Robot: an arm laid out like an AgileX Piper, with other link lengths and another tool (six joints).
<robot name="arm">
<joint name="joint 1" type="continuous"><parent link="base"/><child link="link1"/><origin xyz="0 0 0.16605" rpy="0 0 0"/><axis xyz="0 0 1"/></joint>
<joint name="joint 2" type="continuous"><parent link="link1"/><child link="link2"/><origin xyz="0 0 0" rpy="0 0 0"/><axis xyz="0 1 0"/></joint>
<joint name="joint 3" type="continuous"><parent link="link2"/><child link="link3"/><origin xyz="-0.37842 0 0.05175" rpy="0 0 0"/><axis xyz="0 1 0"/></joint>
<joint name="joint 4" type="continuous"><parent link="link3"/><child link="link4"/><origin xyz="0.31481 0 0.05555" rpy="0 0 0"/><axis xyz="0.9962 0 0.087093"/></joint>
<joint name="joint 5" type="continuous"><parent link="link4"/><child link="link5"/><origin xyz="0 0 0" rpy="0 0 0"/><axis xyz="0 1 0"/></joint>
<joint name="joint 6" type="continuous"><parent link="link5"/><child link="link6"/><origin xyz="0.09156 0 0.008" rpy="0 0 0"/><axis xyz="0.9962 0 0.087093"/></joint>
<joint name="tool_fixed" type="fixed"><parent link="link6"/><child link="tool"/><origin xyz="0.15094 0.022 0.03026" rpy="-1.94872 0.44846 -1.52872"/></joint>
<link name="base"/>
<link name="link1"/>
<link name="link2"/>
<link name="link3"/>
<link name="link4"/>
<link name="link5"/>
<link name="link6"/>
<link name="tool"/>
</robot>
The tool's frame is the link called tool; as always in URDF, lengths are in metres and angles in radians. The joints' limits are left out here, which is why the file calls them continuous.
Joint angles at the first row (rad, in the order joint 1, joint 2, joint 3, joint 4, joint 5, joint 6):
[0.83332, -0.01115, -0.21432, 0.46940, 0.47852, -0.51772]
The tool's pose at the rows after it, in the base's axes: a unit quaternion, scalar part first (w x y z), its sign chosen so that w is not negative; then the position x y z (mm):
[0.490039, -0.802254, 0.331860, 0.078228, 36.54, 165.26, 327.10]
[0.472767, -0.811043, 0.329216, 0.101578, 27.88, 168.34, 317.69]
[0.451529, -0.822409, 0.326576, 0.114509, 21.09, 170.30, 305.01]
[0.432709, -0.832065, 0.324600, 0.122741, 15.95, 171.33, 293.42]
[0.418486, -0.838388, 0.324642, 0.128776, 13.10, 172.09, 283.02]
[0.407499, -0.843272, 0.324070, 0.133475, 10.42, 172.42, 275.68]
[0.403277, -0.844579, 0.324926, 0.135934, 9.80, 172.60, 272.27]
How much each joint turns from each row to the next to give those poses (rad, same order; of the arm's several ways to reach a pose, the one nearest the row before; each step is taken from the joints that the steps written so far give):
[-0.00006, 0.00001, -0.00001, 0.09361, 0.02133, 0.00178]
[0.00010, -0.00001, 0.00246, 0.02938, 0.05116, 0.00017]
[-0.00004, -0.00002, 0.00634, 0.00671, 0.04920, -0.00005]
[-0.00002, 0.00002, 0.00711, 0.00006, 0.03952, -0.00006]
[0.00004, 0.00001, 0.01111, -0.00006, 0.02359, 0.00006]
[-0.00008, -0.00001, 0.00664, 0.00010, 0.02014, -0.00011]
[0.00007, 0.00001, 0.00457, -0.00008, 0.00563, 0.00193]

